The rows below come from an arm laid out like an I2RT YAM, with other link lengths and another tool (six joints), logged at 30 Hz.
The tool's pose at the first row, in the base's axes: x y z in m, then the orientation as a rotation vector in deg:
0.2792 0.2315 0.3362 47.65 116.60 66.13
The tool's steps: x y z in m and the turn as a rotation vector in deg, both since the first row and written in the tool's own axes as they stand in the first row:
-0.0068 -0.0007 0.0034 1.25 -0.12 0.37
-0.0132 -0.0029 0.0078 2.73 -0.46 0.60
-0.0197 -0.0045 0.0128 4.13 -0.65 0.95
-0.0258 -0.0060 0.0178 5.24 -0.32 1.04
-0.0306 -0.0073 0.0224 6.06 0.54 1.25
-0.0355 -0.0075 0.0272 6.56 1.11 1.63
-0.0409 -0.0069 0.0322 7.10 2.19 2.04
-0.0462 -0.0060 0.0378 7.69 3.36 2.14
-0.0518 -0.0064 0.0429 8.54 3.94 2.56
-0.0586 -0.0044 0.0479 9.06 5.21 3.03
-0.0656 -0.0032 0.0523 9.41 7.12 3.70
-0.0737 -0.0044 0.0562 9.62 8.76 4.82
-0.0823 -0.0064 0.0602 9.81 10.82 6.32
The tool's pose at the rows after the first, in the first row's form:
0.2857 0.2276 0.3357 48.72 117.34 65.09
0.2925 0.2238 0.3334 49.84 118.09 63.61
0.2999 0.2205 0.3314 50.98 118.87 62.35
0.3071 0.2175 0.3294 51.48 119.91 61.54
0.3132 0.2154 0.3275 51.76 121.16 61.40
0.3198 0.2138 0.3265 52.20 121.92 61.48
0.3270 0.2123 0.3262 52.47 123.12 61.85
0.3347 0.2112 0.3259 52.38 124.49 62.05
0.3419 0.2091 0.3247 53.03 125.50 61.80
0.3502 0.2071 0.3260 53.28 126.84 62.33
0.3581 0.2042 0.3269 53.40 128.56 63.55
0.3656 0.1993 0.3260 54.08 129.85 64.99
0.3734 0.1937 0.3245 55.01 131.39 66.94

